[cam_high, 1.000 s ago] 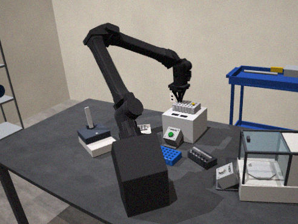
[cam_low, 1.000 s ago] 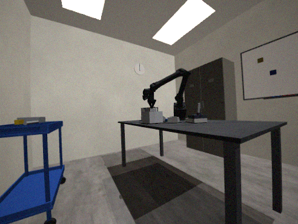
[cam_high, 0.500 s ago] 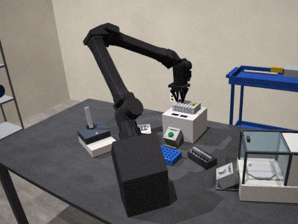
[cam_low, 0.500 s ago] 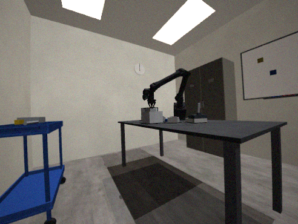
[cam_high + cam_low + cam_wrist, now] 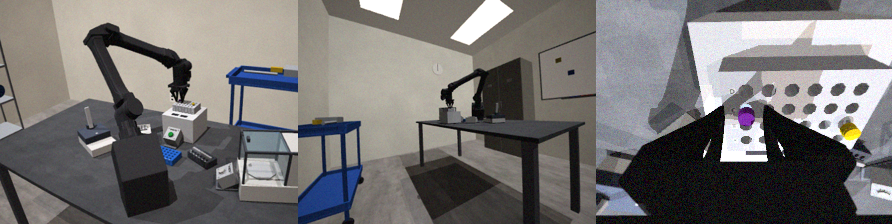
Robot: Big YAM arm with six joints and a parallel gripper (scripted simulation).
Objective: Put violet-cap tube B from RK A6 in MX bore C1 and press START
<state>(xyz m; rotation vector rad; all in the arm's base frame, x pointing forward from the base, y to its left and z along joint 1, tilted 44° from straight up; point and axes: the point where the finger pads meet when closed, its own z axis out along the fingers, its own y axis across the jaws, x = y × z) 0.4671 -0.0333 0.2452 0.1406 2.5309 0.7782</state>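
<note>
The tube B lies 2 cm below my hand. Also, from my hand: blue rack RK 28 cm behind, 16 cm below, 9 cm to the right; then dry block DB 22 cm behind, 15 cm below, 11 cm to the left; then dark magnet block MG 25 cm to the right, 22 cm behind, 16 cm below.
</note>
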